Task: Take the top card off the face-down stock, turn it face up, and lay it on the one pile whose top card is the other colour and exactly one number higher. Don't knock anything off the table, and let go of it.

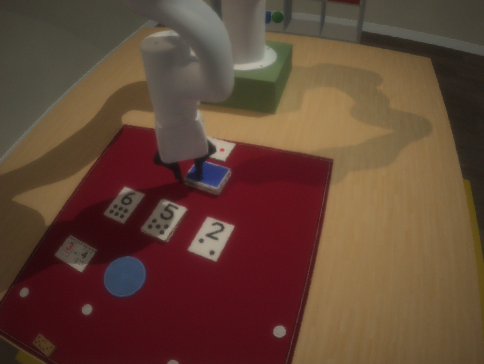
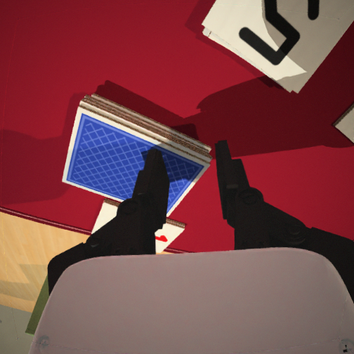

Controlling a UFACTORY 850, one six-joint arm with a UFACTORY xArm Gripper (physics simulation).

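Observation:
The face-down stock (image 1: 216, 175) (image 2: 105, 155) is a stack of blue-backed cards, its edges slightly uneven. My gripper (image 1: 189, 178) (image 2: 189, 162) is open, with no card seen between its fingertips. One finger is over the stock's blue top near one end; the other is just past that end, over the mat. Whether the fingers touch the stock cannot be told. Three face-up piles show a black 6 (image 1: 124, 204), a black 5 (image 1: 164, 220) (image 2: 235, 16) and a black 2 (image 1: 211, 238). A white card with a red mark (image 1: 223, 149) (image 2: 172, 232) lies behind the stock, partly hidden.
The red mat (image 1: 240, 300) (image 2: 125, 45) lies on the wooden table (image 1: 390, 250). Towards its front are a blue disc (image 1: 125, 276), a printed card with 3 and 4 (image 1: 76, 253), several white discs and a tan domino-like tile (image 1: 44, 345). The green base block (image 1: 245, 92) stands behind.

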